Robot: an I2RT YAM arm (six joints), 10 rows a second.
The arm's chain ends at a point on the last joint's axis. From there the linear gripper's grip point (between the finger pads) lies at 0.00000 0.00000 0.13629 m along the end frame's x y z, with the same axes.
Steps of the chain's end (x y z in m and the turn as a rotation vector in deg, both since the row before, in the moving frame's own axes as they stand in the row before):
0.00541 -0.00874 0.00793 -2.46 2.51 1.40
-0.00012 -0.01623 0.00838 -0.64 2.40 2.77
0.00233 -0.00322 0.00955 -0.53 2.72 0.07
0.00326 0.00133 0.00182 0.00 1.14 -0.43
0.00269 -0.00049 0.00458 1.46 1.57 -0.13
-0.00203 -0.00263 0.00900 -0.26 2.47 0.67
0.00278 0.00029 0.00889 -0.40 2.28 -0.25
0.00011 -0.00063 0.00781 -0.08 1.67 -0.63
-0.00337 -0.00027 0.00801 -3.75 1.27 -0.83
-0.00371 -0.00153 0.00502 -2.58 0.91 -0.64
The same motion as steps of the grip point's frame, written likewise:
0.01130 -0.00282 0.00767 -2.46 2.51 1.40
0.00555 -0.01457 0.00825 -0.64 2.40 2.77
0.00880 -0.00196 0.00939 -0.53 2.72 0.07
0.00597 0.00132 0.00179 0.00 1.14 -0.43
0.00642 -0.00397 0.00448 1.46 1.57 -0.13
0.00384 -0.00198 0.00887 -0.26 2.47 0.67
0.00820 0.00123 0.00878 -0.40 2.28 -0.25
0.00408 -0.00046 0.00775 -0.08 1.67 -0.63
-0.00029 0.00862 0.00768 -3.75 1.27 -0.83
-0.00151 0.00459 0.00486 -2.58 0.91 -0.64

